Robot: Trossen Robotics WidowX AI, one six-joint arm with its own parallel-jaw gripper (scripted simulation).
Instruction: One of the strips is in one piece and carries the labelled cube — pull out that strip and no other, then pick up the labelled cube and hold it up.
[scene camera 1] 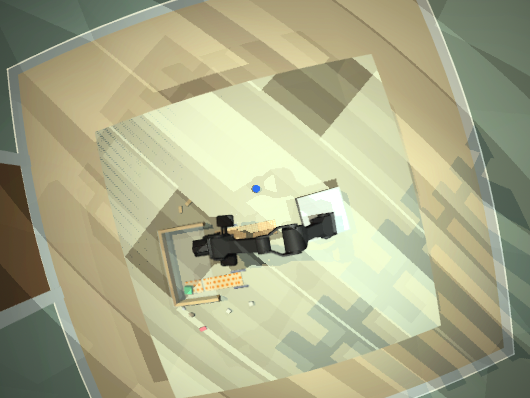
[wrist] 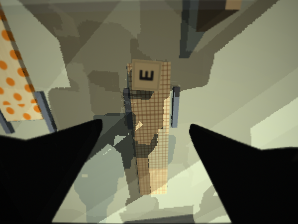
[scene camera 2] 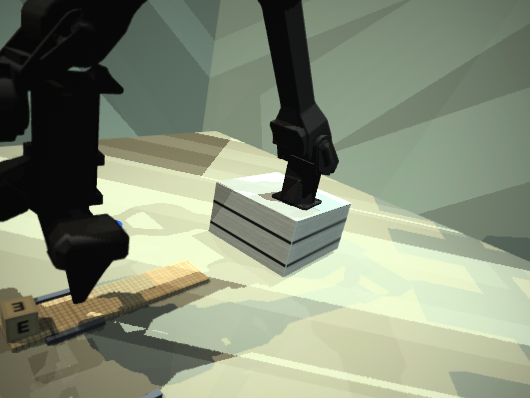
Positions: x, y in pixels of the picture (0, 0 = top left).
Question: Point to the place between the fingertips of my gripper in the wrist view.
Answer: At 146, 125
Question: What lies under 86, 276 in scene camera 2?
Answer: My gripper.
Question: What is my gripper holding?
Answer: Nothing.
